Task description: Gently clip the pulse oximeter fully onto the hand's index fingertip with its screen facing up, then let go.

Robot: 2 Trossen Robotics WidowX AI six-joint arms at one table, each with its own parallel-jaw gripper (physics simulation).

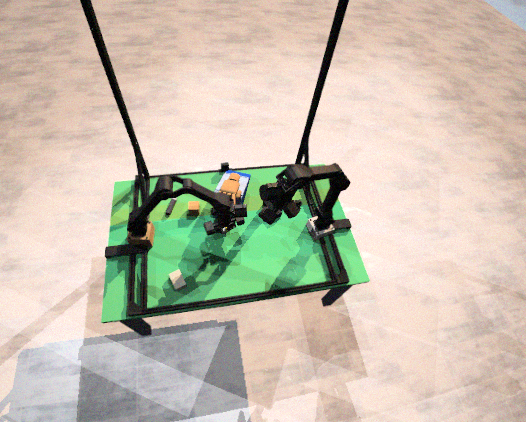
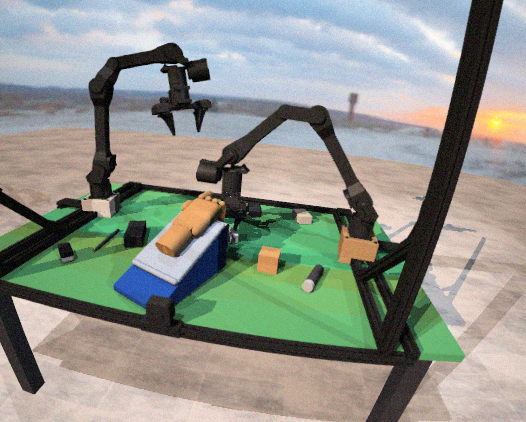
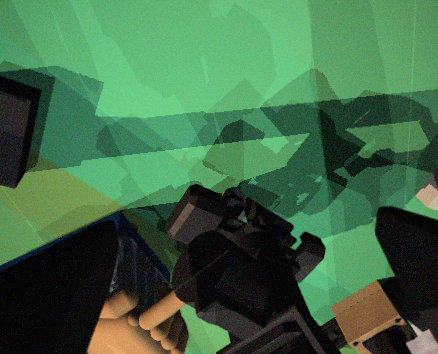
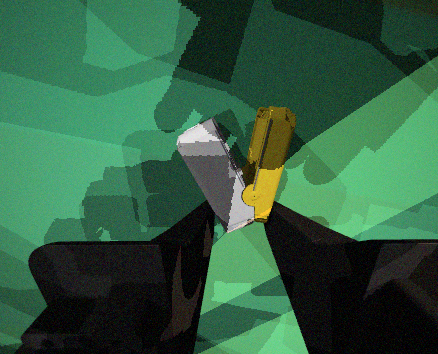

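Pixels of known places: left gripper, between the fingertips: point(image 2: 186, 133) point(image 3: 247, 227); right gripper, between the fingertips: point(image 1: 224, 231) point(image 3: 236, 195) point(image 4: 238, 205); left arm's base, origin of its link: point(image 1: 321, 224) point(image 2: 100, 196); right arm's base, origin of its link: point(image 1: 139, 230) point(image 2: 359, 234) point(image 3: 384, 340).
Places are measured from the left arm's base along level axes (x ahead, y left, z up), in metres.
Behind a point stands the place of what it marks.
Note:
The pulse oximeter point(image 4: 210, 175) {z -0.028, x 0.474, y -0.176 m} point(image 2: 233, 237) {z -0.040, x 0.474, y -0.192 m} has a grey half and a yellow half, spread apart in a V. My right gripper point(image 4: 238, 205) {z -0.049, x 0.460, y -0.149 m} point(image 2: 234, 228) {z -0.049, x 0.460, y -0.149 m} point(image 1: 221, 226) {z -0.049, x 0.460, y -0.149 m} is shut on its hinge end and points down, low over the green table. It is just in front of the high end of the blue wedge point(image 2: 136, 285) point(image 1: 245, 184). The tan hand point(image 2: 192, 222) {z 0.075, x 0.370, y -0.350 m} point(image 1: 232, 186) {z 0.091, x 0.365, y -0.301 m} point(image 3: 130, 326) {z 0.100, x 0.369, y -0.256 m} lies on the wedge, fingers toward the right gripper and above the oximeter. My left gripper point(image 2: 183, 119) point(image 1: 280, 211) is open and empty, high above the table.
An orange cube point(image 2: 269, 259) {z -0.017, x 0.560, y -0.349 m} point(image 1: 193, 206) {z -0.009, x 0.567, y -0.318 m}, a black cylinder point(image 2: 312, 278) {z -0.033, x 0.659, y -0.407 m} point(image 1: 171, 207) {z -0.037, x 0.672, y -0.368 m} and a beige block point(image 2: 304, 218) {z -0.036, x 0.736, y -0.024 m} point(image 1: 177, 279) {z -0.028, x 0.736, y 0.018 m} lie on the table. A black box point(image 2: 135, 233) {z -0.025, x 0.193, y -0.225 m}, a pen point(image 2: 106, 239) {z -0.051, x 0.104, y -0.223 m} and a small dark device point(image 2: 65, 252) {z -0.029, x 0.046, y -0.343 m} lie beyond the wedge.

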